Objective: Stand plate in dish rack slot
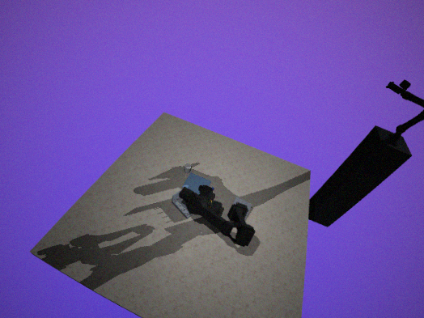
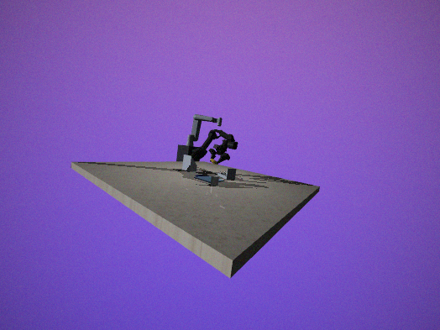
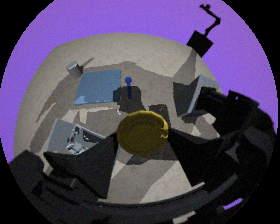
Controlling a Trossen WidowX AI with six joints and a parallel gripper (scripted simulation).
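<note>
My gripper tip is 110 mm short of the grey dish rack, 30 mm to the right of it and 70 mm above it. From my gripper tip the other things lie so: blue spoon (10 mm ahead, 150 mm to the right, 90 mm below); then yellow plate (10 mm above); then light blue mat (110 mm ahead, 160 mm to the right, 90 mm below).
</note>
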